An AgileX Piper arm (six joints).
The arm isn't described. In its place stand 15 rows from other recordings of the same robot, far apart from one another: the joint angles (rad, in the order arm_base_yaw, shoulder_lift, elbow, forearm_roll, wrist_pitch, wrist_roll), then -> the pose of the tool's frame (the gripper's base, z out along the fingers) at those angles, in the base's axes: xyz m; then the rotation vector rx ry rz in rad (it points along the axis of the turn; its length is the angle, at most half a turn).
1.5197 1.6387 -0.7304 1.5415 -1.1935 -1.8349 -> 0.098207, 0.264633, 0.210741, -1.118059, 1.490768, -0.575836
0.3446 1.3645 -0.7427 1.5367 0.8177 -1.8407 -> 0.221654, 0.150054, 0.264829, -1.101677, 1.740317, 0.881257
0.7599 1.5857 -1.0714 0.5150 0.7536 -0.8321 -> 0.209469, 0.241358, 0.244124, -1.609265, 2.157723, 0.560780
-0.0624 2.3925 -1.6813 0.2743 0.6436 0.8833 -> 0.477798, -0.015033, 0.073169, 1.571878, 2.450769, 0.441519
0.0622 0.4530 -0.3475 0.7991 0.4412 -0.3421 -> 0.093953, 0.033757, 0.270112, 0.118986, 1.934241, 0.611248
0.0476 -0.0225 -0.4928 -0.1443 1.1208 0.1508 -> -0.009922, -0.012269, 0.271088, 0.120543, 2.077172, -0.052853
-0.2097 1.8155 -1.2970 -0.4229 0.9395 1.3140 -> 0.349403, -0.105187, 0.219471, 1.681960, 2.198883, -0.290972
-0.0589 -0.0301 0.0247 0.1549 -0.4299 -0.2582 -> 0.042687, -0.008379, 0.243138, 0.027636, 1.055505, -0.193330
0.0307 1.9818 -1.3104 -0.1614 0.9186 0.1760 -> 0.376399, -0.000069, 0.156492, 0.078756, 3.053728, -0.189445
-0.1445 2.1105 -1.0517 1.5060 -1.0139 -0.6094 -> 0.354132, -0.129431, 0.113852, 1.329735, 1.604714, -0.807419
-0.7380 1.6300 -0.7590 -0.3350 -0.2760 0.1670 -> 0.247341, -0.213919, 0.195944, 0.555764, 2.048263, -0.444437
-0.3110 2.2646 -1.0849 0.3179 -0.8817 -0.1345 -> 0.403670, -0.152812, 0.082270, 0.515279, 1.742322, -0.389893
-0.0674 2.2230 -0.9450 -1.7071 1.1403 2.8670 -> 0.333747, -0.104645, 0.068193, 1.349236, 1.485797, -0.805439
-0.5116 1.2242 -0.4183 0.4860 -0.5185 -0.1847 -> 0.189661, -0.130645, 0.231152, 0.829251, 1.635379, -0.400263
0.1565 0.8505 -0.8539 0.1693 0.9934 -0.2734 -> 0.142955, 0.035563, 0.334955, -0.472894, 2.415782, 0.164274
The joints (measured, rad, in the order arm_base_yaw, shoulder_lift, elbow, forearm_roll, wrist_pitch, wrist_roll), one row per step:
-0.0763 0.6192 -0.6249 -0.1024 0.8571 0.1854
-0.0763 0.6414 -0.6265 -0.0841 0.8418 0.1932
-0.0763 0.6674 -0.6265 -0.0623 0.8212 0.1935
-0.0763 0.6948 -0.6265 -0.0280 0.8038 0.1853
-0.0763 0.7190 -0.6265 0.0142 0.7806 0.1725
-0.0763 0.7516 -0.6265 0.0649 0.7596 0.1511
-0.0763 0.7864 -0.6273 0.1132 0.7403 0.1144
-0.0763 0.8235 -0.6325 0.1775 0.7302 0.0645
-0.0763 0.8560 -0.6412 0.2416 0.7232 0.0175
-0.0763 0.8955 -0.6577 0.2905 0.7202 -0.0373
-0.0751 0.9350 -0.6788 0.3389 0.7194 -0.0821
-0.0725 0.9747 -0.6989 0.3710 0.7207 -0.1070
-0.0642 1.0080 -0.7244 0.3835 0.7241 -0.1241
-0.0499 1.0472 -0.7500 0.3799 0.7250 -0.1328
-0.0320 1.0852 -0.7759 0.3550 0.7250 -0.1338
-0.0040 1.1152 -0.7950 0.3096 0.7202 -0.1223
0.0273 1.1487 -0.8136 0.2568 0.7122 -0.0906
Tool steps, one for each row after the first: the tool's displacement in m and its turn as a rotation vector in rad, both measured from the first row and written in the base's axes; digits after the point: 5 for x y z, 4 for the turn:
0.00503 0.00095 -0.00102 0.0240 0.0030 -0.0025
0.01103 0.00205 -0.00274 0.0463 0.0068 0.0001
0.01707 0.00391 -0.00499 0.0754 0.0151 0.0077
0.02292 0.00621 -0.00655 0.1084 0.0138 0.0175
0.03005 0.00883 -0.00937 0.1448 0.0225 0.0306
0.03738 0.01115 -0.01246 0.1683 0.0345 0.0520
0.04481 0.01438 -0.01506 0.1993 0.0509 0.0804
0.05155 0.01756 -0.01608 0.2318 0.0601 0.1060
0.05976 0.01973 -0.01633 0.2446 0.0728 0.1379
0.06834 0.02203 -0.01550 0.2637 0.0817 0.1640
0.07672 0.02371 -0.01572 0.2813 0.0962 0.1787
0.08432 0.02551 -0.01394 0.2834 0.1054 0.1976
0.09298 0.02759 -0.01379 0.2756 0.1220 0.2171
0.10143 0.02945 -0.01410 0.2514 0.1406 0.2375
0.10801 0.03251 -0.01522 0.2133 0.1579 0.2611
0.11529 0.03619 -0.01733 0.1804 0.1766 0.2734

